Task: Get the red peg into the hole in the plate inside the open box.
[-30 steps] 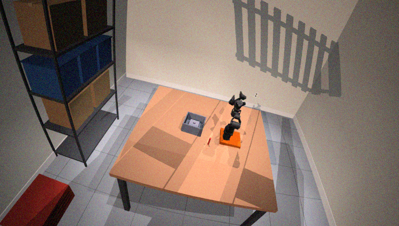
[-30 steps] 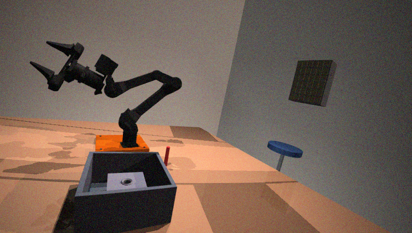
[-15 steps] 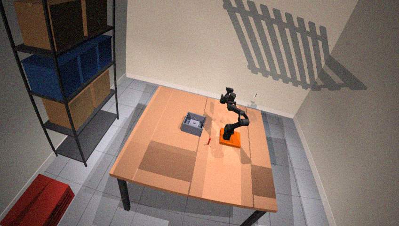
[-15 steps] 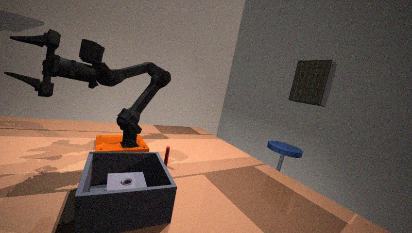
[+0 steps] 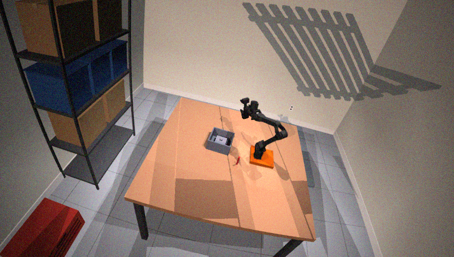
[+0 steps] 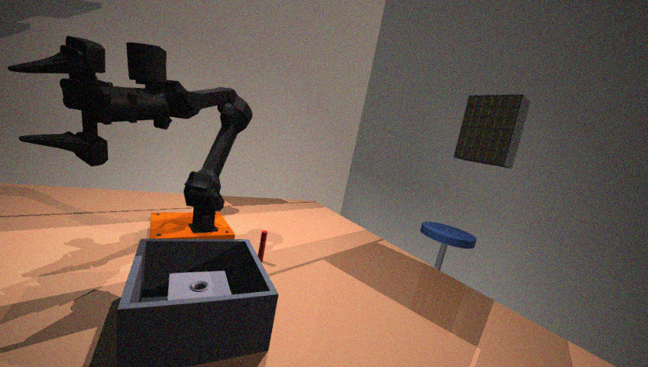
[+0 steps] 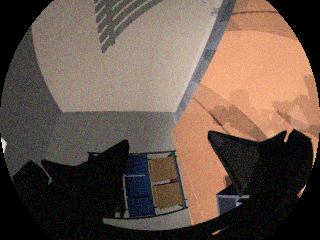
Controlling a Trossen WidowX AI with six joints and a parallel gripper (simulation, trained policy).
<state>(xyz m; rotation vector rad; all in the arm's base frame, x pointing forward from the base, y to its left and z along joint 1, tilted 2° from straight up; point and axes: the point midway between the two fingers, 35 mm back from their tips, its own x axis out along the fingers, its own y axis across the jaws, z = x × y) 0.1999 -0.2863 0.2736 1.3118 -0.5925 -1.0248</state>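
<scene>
Right now my gripper tip is 40 mm past the red peg, 420 mm to the right of it and 250 mm above it. Also, from my gripper tip: light plate 110 mm ahead, 240 mm to the left, 240 mm below; grey box 110 mm ahead, 240 mm to the left, 260 mm below.
</scene>
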